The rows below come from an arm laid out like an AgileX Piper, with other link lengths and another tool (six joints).
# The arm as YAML. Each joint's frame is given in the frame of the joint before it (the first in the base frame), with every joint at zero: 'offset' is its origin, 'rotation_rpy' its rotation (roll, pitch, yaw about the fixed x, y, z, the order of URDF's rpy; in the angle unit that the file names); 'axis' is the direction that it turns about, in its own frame. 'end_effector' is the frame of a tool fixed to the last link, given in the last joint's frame.
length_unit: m
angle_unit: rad
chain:
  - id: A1
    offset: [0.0, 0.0, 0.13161]
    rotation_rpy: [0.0, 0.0, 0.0]
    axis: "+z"
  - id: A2
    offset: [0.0, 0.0, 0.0]
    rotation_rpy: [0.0, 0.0, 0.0]
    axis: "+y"
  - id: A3
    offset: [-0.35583, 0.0, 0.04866]
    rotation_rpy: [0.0, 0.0, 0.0]
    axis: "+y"
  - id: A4
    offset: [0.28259, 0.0, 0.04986]
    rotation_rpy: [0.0, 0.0, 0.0]
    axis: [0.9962, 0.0, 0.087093]
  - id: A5
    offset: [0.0, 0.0, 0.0]
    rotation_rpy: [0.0, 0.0, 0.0]
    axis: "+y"
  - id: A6
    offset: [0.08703, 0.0, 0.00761]
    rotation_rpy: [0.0, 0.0, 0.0]
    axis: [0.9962, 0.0, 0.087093]
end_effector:
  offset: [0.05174, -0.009, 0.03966]
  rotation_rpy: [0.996, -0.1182, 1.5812]
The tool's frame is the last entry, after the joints.
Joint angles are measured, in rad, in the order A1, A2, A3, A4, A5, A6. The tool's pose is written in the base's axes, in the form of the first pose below.
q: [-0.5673 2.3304 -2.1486 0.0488 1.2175 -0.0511]
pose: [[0.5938 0.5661 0.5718 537.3], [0.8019 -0.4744 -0.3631 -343.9], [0.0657 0.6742 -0.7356 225.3], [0 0 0 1]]
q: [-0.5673 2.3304 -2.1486 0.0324 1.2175 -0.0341]
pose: [[0.6061 0.5637 0.5612 535.8], [0.7936 -0.4762 -0.3787 -346.0], [0.0537 0.6749 -0.7360 225.3], [0 0 0 1]]
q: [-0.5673 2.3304 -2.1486 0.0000 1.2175 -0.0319]
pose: [[0.6060 0.5757 0.5490 533.6], [0.7952 -0.4576 -0.3978 -349.4], [0.0222 0.6776 -0.7351 225.5], [0 0 0 1]]
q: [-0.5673 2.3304 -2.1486 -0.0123 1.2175 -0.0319]
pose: [[0.6052 0.5807 0.5446 532.9], [0.7960 -0.4499 -0.4048 -350.6], [0.0100 0.6785 -0.7345 225.6], [0 0 0 1]]
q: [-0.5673 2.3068 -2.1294 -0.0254 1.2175 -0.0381]
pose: [[0.5994 0.5868 0.5444 528.1], [0.8004 -0.4358 -0.4116 -349.2], [-0.0043 0.6825 -0.7309 233.8], [0 0 0 1]]
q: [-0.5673 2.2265 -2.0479 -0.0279 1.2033 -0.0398]
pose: [[0.5977 0.5813 0.5522 513.0], [0.8017 -0.4280 -0.4172 -339.9], [-0.0062 0.6920 -0.7218 255.8], [0 0 0 1]]
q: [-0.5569 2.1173 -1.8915 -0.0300 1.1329 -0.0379]
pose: [[0.5891 0.5726 0.5702 494.0], [0.8081 -0.4123 -0.4208 -320.6], [-0.0058 0.7086 -0.7055 270.3], [0 0 0 1]]
